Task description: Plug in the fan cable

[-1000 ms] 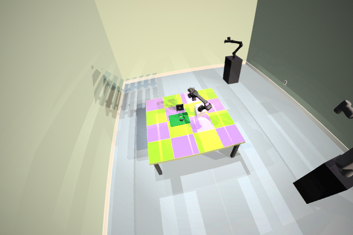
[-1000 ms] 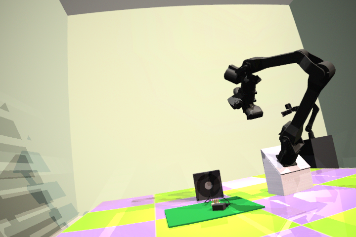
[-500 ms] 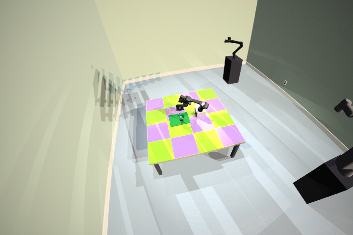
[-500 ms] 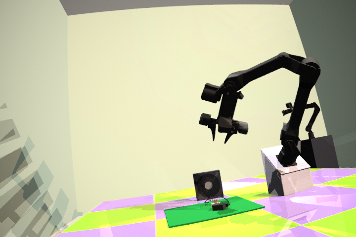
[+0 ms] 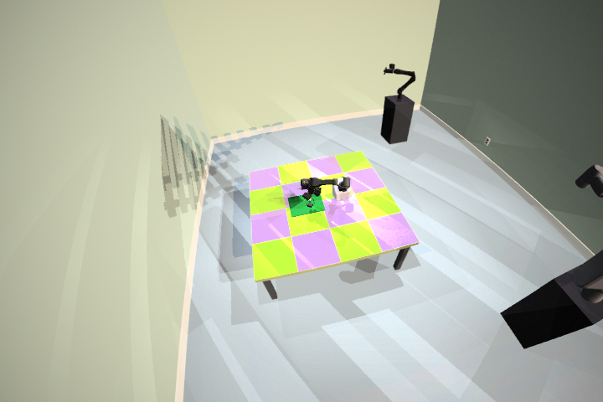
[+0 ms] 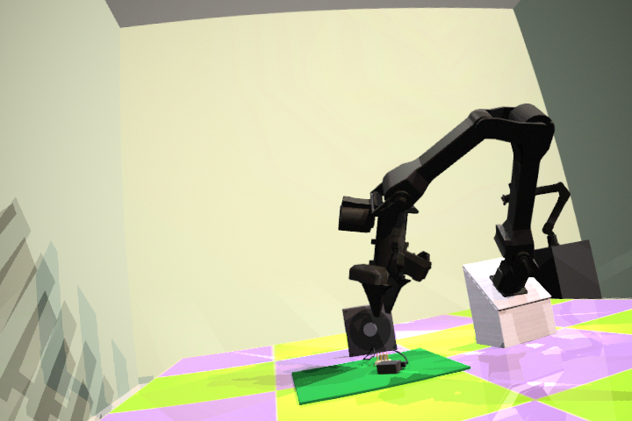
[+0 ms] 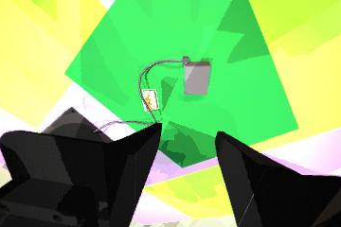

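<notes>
The black fan plug is 1 cm ahead of my gripper tip, 1 cm to the left of it and 10 cm below it. The rest, counted from my gripper tip: fan: 3 cm behind, 22 cm to the right, 5 cm below; green board: 3 cm ahead, 3 cm to the right, 13 cm below; four-pin header: 1 cm behind, 7 cm to the right, 11 cm below.
</notes>
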